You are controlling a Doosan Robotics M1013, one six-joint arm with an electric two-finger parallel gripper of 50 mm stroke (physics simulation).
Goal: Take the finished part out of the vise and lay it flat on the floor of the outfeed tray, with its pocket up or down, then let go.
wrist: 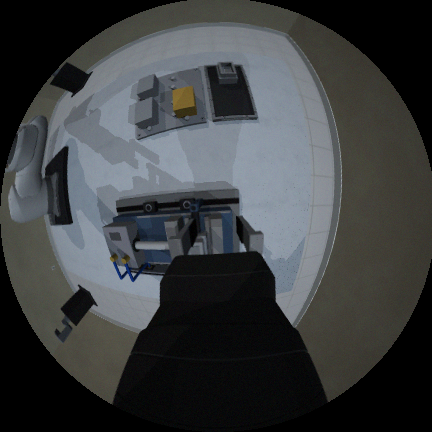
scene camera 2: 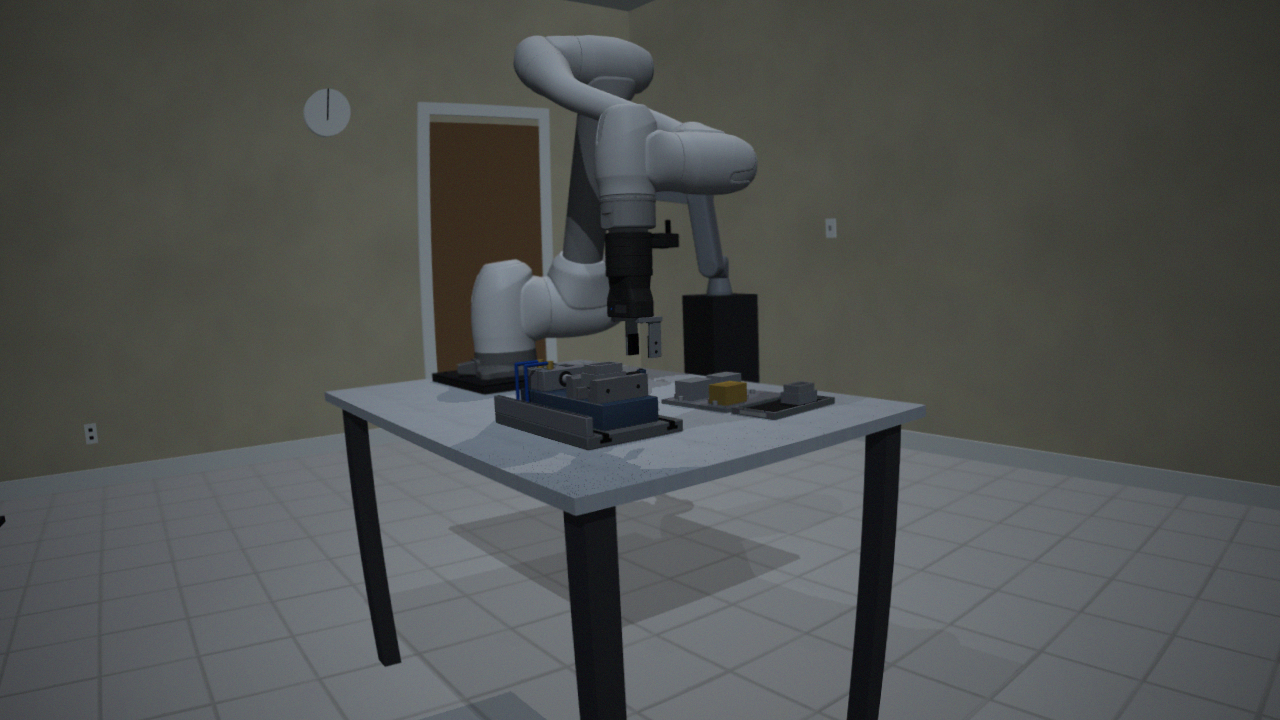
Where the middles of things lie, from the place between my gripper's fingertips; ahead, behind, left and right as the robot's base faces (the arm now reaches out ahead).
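The yellow block [scene camera 2: 726, 393] is 100 mm below my hand, 90 mm behind it and 230 mm to the left of it. Then there is the grey plate [scene camera 2: 703, 404], which is 120 mm below my hand, 140 mm behind it and 260 mm to the left of it. Going by their middles, the yellow block is the nearest to my hand of the things named here.
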